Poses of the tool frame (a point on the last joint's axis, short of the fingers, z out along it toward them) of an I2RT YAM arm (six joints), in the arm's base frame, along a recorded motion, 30 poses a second.
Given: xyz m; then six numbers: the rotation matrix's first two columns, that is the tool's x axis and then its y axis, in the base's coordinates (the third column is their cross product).
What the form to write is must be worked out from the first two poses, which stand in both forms.
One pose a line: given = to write
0.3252, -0.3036, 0.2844, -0.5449, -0.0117, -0.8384, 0.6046, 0.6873, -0.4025 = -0.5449, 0.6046, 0.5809, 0.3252; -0.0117, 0.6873, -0.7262, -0.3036; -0.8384, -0.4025, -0.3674, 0.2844; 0, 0, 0, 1
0.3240, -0.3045, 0.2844, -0.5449, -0.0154, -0.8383, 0.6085, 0.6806, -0.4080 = -0.5449, 0.6085, 0.5768, 0.3240; -0.0154, 0.6806, -0.7324, -0.3045; -0.8383, -0.4080, -0.3615, 0.2844; 0, 0, 0, 1
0.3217, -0.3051, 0.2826, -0.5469, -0.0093, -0.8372, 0.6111, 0.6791, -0.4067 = -0.5469, 0.6111, 0.5723, 0.3217; -0.0093, 0.6791, -0.7340, -0.3051; -0.8372, -0.4067, -0.3657, 0.2826; 0, 0, 0, 1
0.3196, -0.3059, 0.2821, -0.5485, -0.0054, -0.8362, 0.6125, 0.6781, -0.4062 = -0.5485, 0.6125, 0.5692, 0.3196; -0.0054, 0.6781, -0.7350, -0.3059; -0.8362, -0.4062, -0.3686, 0.2821; 0, 0, 0, 1
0.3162, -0.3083, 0.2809, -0.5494, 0.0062, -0.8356, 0.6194, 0.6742, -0.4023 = -0.5494, 0.6194, 0.5609, 0.3162; 0.0062, 0.6742, -0.7386, -0.3083; -0.8356, -0.4023, -0.3742, 0.2809; 0, 0, 0, 1
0.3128, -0.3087, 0.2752, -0.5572, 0.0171, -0.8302, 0.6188, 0.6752, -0.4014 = -0.5572, 0.6188, 0.5537, 0.3128; 0.0171, 0.6752, -0.7374, -0.3087; -0.8302, -0.4014, -0.3868, 0.2752; 0, 0, 0, 1
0.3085, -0.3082, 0.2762, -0.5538, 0.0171, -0.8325, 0.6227, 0.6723, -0.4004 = -0.5538, 0.6227, 0.5528, 0.3085; 0.0171, 0.6723, -0.7401, -0.3082; -0.8325, -0.4004, -0.3830, 0.2762; 0, 0, 0, 1
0.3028, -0.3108, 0.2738, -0.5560, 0.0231, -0.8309, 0.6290, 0.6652, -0.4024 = -0.5560, 0.6290, 0.5434, 0.3028; 0.0231, 0.6652, -0.7464, -0.3108; -0.8309, -0.4024, -0.3844, 0.2738; 0, 0, 0, 1
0.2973, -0.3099, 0.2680, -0.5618, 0.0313, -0.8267, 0.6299, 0.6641, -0.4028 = -0.5618, 0.6299, 0.5364, 0.2973; 0.0313, 0.6641, -0.7470, -0.3099; -0.8267, -0.4028, -0.3928, 0.2680; 0, 0, 0, 1
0.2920, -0.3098, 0.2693, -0.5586, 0.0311, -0.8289, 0.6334, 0.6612, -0.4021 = -0.5586, 0.6334, 0.5356, 0.2920; 0.0311, 0.6612, -0.7496, -0.3098; -0.8289, -0.4021, -0.3890, 0.2693; 0, 0, 0, 1
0.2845, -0.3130, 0.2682, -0.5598, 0.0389, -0.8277, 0.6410, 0.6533, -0.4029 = -0.5598, 0.6410, 0.5251, 0.2845; 0.0389, 0.6533, -0.7561, -0.3130; -0.8277, -0.4029, -0.3907, 0.2682; 0, 0, 0, 1
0.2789, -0.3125, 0.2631, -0.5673, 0.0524, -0.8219, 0.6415, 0.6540, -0.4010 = -0.5673, 0.6415, 0.5165, 0.2789; 0.0524, 0.6540, -0.7547, -0.3125; -0.8219, -0.4010, -0.4046, 0.2631; 0, 0, 0, 1
